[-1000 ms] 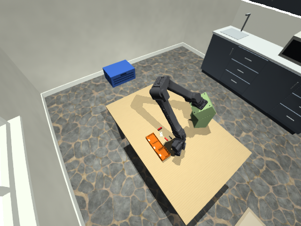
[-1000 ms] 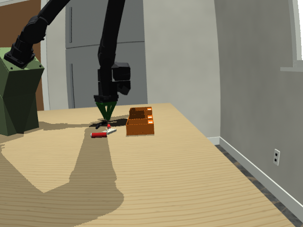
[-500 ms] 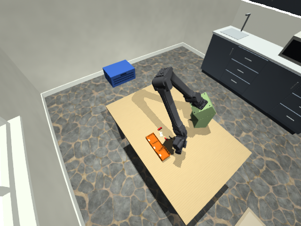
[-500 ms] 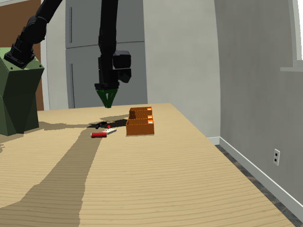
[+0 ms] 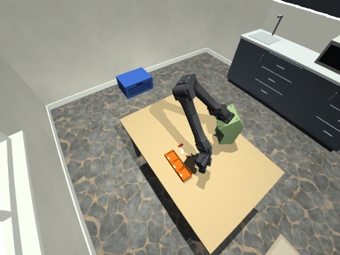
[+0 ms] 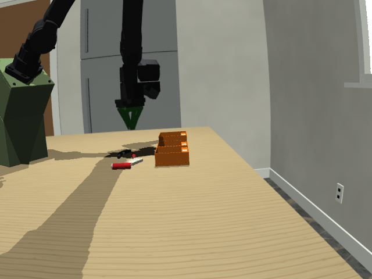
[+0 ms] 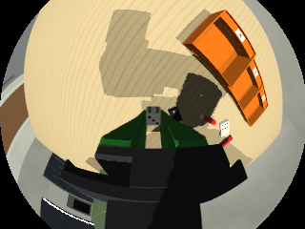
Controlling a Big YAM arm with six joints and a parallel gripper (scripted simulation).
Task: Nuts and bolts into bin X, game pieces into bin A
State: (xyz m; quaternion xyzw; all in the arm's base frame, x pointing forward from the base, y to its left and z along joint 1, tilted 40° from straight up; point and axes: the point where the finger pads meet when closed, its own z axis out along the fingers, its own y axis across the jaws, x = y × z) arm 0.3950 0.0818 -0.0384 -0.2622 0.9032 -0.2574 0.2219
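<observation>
My gripper is now 13 cm to the left of the orange three-compartment bin tray, 11 cm short of it and 5 cm above it. From my hand the other things lie so: black USB stick 7 cm below, 6 cm to the right, 3 cm behind; dark bolt 11 cm to the right, 7 cm below, 4 cm behind; white die right at my hand.
</observation>
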